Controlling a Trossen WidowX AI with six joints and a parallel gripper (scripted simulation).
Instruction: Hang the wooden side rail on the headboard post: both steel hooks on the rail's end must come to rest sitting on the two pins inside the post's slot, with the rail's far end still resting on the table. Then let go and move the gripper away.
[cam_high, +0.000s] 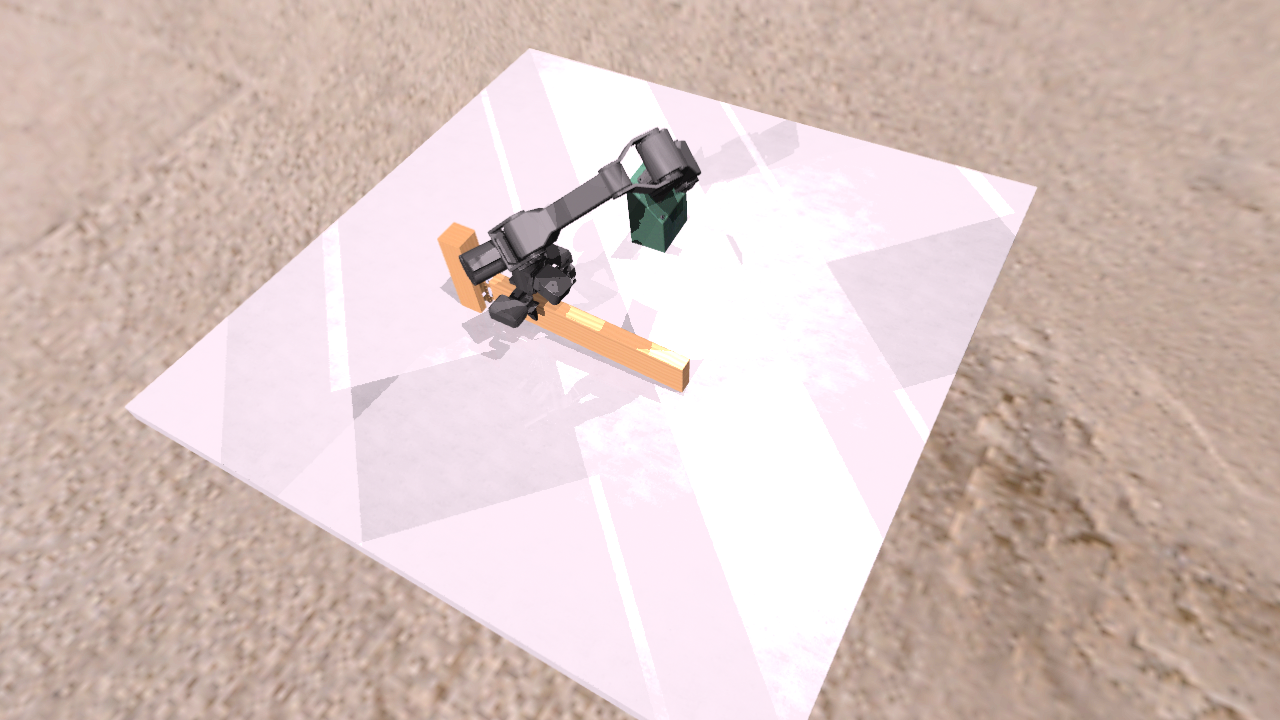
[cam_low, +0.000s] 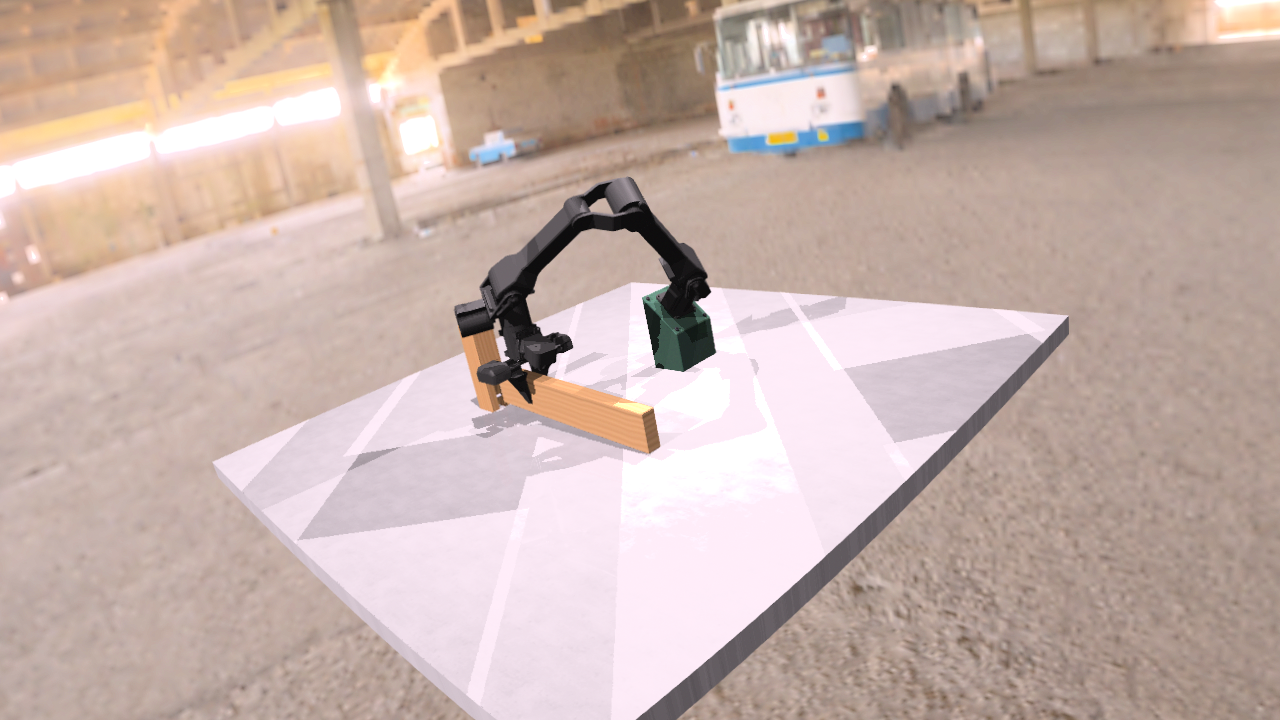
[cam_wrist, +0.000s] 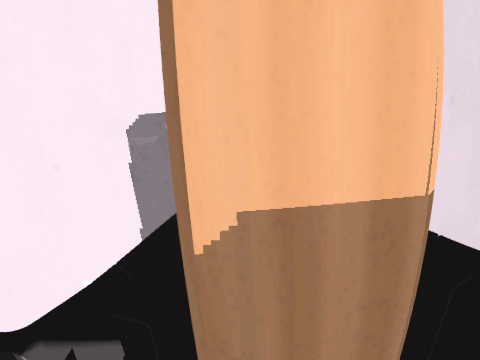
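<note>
The wooden headboard post is 150 mm to the right of my gripper tip and 40 mm above it.
</note>
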